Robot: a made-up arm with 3 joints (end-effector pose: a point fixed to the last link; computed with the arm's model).
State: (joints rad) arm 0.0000 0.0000 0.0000
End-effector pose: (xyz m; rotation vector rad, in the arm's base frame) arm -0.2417 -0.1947 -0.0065 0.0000 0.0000 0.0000
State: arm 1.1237 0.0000 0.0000
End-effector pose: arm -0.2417 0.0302 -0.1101 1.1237 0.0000 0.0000
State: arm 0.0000 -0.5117 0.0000
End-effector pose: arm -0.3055 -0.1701 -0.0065 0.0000 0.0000 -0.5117
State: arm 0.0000 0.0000 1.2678
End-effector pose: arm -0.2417 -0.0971 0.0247 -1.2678 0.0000 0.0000
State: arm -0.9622 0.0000 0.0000
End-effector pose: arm -0.2417 -0.2153 0.2075 -0.9622 0.0000 0.0000
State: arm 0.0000 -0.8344 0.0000
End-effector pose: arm -0.3362 -0.1393 -0.0065 0.0000 0.0000 -0.8344
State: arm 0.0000 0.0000 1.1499
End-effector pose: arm -0.2417 -0.1069 0.0273 -1.1499 0.0000 0.0000
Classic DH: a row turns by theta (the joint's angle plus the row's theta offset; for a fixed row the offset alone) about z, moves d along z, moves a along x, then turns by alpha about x. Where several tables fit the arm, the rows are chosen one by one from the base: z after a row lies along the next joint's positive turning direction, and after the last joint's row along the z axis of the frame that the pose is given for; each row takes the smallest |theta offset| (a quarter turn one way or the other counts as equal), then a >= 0, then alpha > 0; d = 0 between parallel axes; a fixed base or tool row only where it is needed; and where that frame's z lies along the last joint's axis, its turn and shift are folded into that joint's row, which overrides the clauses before.
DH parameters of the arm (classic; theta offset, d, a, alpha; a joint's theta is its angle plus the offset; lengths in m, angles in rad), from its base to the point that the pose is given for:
base (fixed): 1.5708 0.1203 0 1.5708
joint 1: 0 -0.2265 -0.0604 -1.5708
joint 2: 0 -0.1776 -0.0643 -1.5708
joint 3: 0 0.0152 -0.07 1.5708
tool (fixed): -1.5708 0.0508 0 0

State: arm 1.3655 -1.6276 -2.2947
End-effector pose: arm -0.2815 0.2496 0.0254 -1.8797 0.9223 1.8403
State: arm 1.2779 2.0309 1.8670
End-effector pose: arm -0.2240 0.0982 0.0112 -0.3694 -2.0509 -0.0034
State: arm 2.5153 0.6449 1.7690
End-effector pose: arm -0.2382 0.1265 0.1756 0.7198 -0.5549 -0.3567
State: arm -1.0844 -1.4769 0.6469
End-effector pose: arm -0.3171 -0.1090 0.1234 -1.3743 -0.3565 -1.6036
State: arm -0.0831 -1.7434 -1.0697
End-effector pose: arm -0.3643 -0.0387 -0.0918 0.7162 -0.9805 -1.5084
